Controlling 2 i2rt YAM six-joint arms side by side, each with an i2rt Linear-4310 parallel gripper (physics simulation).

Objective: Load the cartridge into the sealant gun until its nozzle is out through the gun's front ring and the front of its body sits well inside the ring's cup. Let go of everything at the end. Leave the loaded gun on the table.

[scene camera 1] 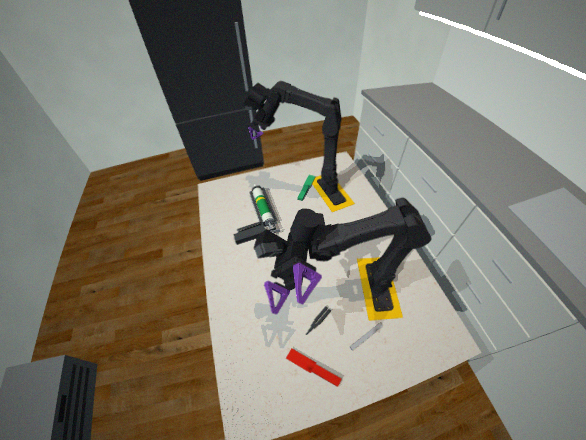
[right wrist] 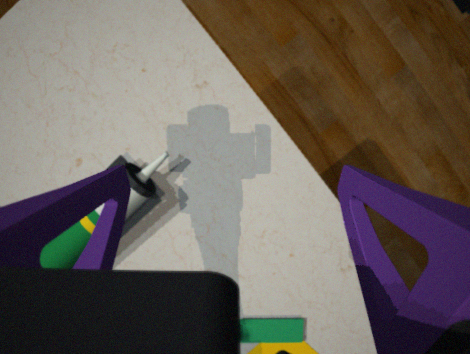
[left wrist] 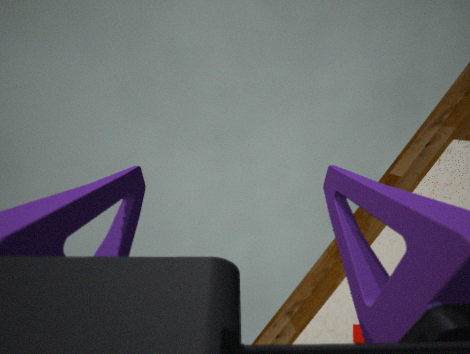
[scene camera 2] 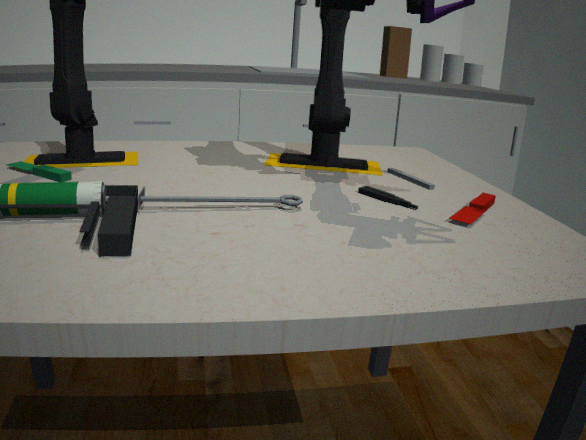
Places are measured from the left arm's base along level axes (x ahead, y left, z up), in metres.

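Pixels of known places: left gripper, fingertip midpoint: (scene camera 1: 286, 308) (left wrist: 234, 176); right gripper, fingertip midpoint: (scene camera 1: 257, 133) (right wrist: 234, 177); left arm's base at its link origin: (scene camera 1: 378, 286) (scene camera 2: 323, 163); right arm's base at its link origin: (scene camera 1: 330, 191) (scene camera 2: 80, 160).
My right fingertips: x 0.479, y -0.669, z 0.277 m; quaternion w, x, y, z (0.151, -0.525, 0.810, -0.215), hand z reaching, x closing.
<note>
For each thing: its top centre in the pictures, then the offset to it from my right fingertips. "pt": a spot on its surface instead.
- white cartridge at its top centre: (right wrist: 86, 225) (scene camera 2: 15, 183) (scene camera 1: 260, 198) dx +0.000, dy +0.209, dz -0.227 m
- dark sealant gun at a spot on its surface: (scene camera 2: 118, 225) pt dx +0.082, dy +0.417, dz -0.246 m
- white nozzle at its top centre: (right wrist: 146, 171) dx +0.032, dy +0.113, dz -0.245 m
- black front ring at a spot on its surface: (right wrist: 150, 188) pt dx +0.010, dy +0.118, dz -0.246 m
- gun's rod at its top centre: (scene camera 2: 193, 194) dx -0.087, dy +0.471, dz -0.251 m
- green tool at its top centre: (right wrist: 237, 334) (scene camera 2: 37, 165) (scene camera 1: 306, 185) dx -0.229, dy +0.100, dz -0.261 m
- black pen-like tool at its top centre: (scene camera 2: 389, 195) (scene camera 1: 317, 321) dx -0.227, dy +0.791, dz -0.267 m
- grey bar at its top centre: (scene camera 2: 410, 175) (scene camera 1: 366, 336) dx -0.395, dy +0.856, dz -0.267 m
- red tool at its top centre: (scene camera 2: 476, 204) (scene camera 1: 313, 367) dx -0.201, dy +0.948, dz -0.261 m
The green and white cartridge (scene camera 1: 262, 204) (scene camera 2: 41, 194) (right wrist: 65, 245) lies in the dark sealant gun (scene camera 1: 248, 234) (scene camera 2: 118, 225), which rests on its side on the table. In the right wrist view the white nozzle (right wrist: 155, 166) sticks out through the black front ring (right wrist: 150, 188), with the body's front at the ring; how deep it sits in the cup is hard to tell. The gun's rod (scene camera 2: 215, 199) extends behind the handle. My left gripper (scene camera 1: 288, 307) (left wrist: 234, 176) is open and empty above the table. My right gripper (scene camera 1: 255, 133) (right wrist: 234, 177) is open and empty, high above the nozzle end.
A green tool (scene camera 1: 306, 187) (scene camera 2: 50, 172) (right wrist: 272, 330) lies near the right arm's base. A black pen-like tool (scene camera 1: 319, 320) (scene camera 2: 387, 197), a grey bar (scene camera 1: 366, 336) (scene camera 2: 411, 178) and a red tool (scene camera 1: 314, 367) (scene camera 2: 472, 209) lie near the left arm's base. The left arm partly hides the gun in scene camera 1.
</note>
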